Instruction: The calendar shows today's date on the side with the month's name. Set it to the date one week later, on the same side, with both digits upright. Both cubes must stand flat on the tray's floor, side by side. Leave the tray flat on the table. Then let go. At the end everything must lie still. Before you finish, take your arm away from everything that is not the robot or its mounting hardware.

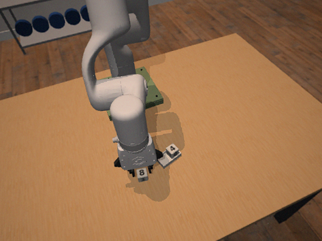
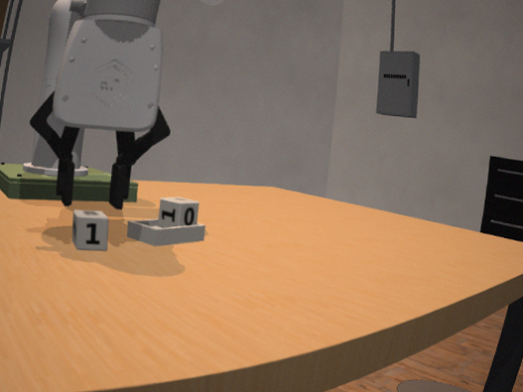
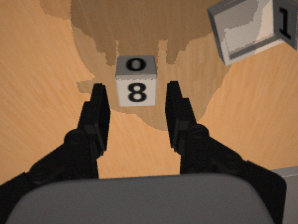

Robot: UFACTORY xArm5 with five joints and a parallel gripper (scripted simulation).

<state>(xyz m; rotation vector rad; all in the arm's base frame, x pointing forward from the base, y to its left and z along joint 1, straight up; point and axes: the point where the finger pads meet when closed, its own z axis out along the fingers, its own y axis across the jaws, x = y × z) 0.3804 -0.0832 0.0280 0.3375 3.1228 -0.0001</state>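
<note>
Right now the digit cube is 4 cm below my hand. The rest, counted from my hand: tray 11 cm to the left, 5 cm below, 3 cm behind.
</note>
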